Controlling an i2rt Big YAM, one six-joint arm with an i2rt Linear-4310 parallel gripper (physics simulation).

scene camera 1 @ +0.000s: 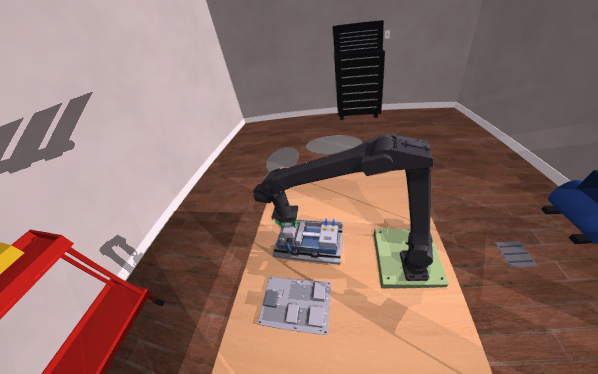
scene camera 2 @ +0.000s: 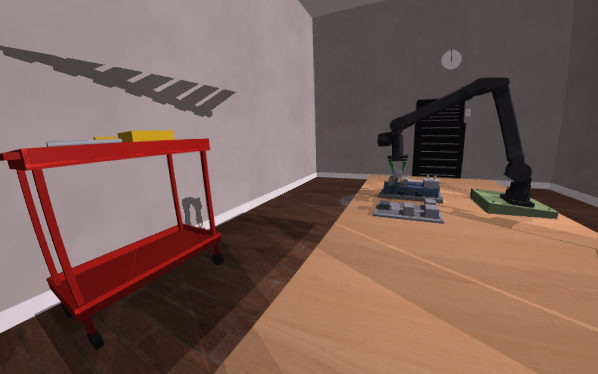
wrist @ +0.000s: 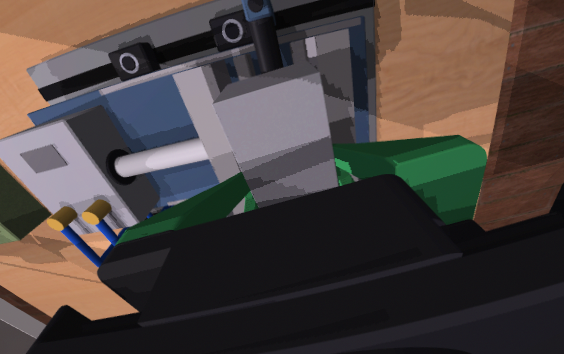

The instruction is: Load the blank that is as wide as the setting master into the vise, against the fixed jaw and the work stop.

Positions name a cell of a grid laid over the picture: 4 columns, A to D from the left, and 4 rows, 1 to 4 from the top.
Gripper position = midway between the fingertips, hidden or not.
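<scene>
From scene camera 1 I can see a grey tray (scene camera 1: B4), and there's a vise (scene camera 1: C3) as well. The wrist view gives me that vise (wrist: B2) again, plus a screw rod (wrist: B2) and my own gripper (wrist: C2).
</scene>
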